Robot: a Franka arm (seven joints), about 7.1 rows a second.
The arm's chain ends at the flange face. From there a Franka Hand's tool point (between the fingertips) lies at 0.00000 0.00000 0.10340 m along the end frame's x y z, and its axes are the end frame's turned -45 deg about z.
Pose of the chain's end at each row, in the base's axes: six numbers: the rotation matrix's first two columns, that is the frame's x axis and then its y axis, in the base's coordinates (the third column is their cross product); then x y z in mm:
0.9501, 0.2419, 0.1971, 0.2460, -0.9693, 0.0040, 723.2, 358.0, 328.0
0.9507, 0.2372, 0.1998, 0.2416, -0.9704, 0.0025, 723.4, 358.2, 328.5
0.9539, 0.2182, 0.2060, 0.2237, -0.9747, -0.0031, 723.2, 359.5, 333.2
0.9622, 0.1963, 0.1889, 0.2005, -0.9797, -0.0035, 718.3, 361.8, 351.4
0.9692, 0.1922, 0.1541, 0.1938, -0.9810, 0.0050, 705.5, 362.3, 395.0
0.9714, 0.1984, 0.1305, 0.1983, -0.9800, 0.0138, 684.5, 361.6, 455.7
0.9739, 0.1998, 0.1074, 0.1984, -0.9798, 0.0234, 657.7, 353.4, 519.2
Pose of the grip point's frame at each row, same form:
0.4979, 0.8564, 0.1365, 0.8458, -0.5143, 0.1422, 743.1, 362.6, 226.6
0.5014, 0.8539, 0.1395, 0.8431, -0.5185, 0.1430, 743.5, 362.9, 227.2
0.5163, 0.8435, 0.1479, 0.8327, -0.5349, 0.1435, 743.9, 364.6, 232.0
0.5386, 0.8316, 0.1360, 0.8222, -0.5539, 0.1311, 737.4, 366.1, 249.9
0.5483, 0.8296, 0.1054, 0.8224, -0.5578, 0.1125, 721.2, 364.9, 292.8
0.5467, 0.8333, 0.0825, 0.8271, -0.5527, 0.1020, 698.0, 362.9, 353.2
0.5484, 0.8341, 0.0594, 0.8289, -0.5515, 0.0925, 669.1, 353.2, 416.4

